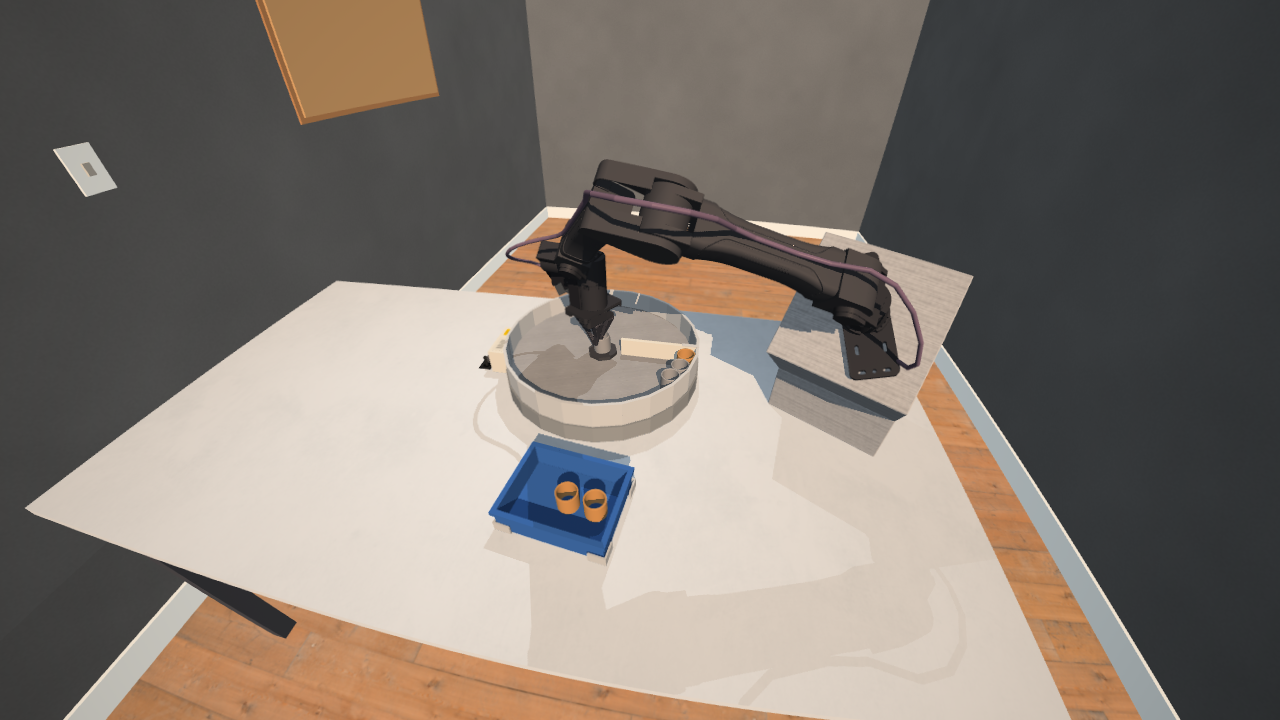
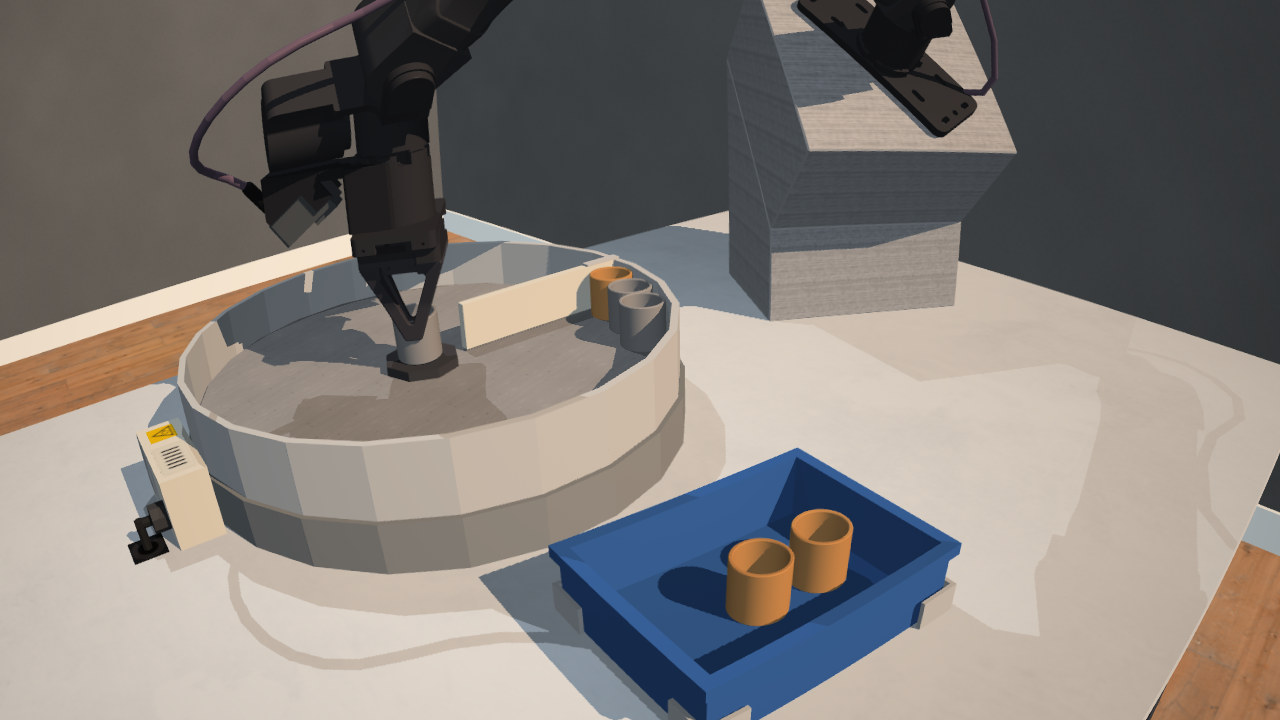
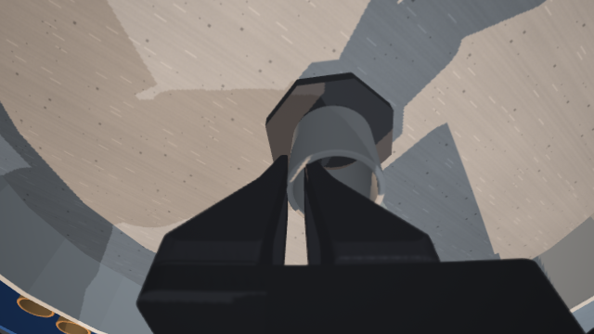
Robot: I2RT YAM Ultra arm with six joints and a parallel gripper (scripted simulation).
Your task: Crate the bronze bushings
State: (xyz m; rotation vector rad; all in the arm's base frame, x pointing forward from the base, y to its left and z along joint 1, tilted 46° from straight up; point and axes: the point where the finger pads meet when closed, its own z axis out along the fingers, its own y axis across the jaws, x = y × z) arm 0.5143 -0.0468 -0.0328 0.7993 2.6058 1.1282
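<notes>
The round turntable lies 4 cm below my hand, 1 cm to the right of it and 1 cm behind it. The rest, counted from my hand: blue crate 33 cm to the left, 7 cm below, 7 cm behind.
</notes>
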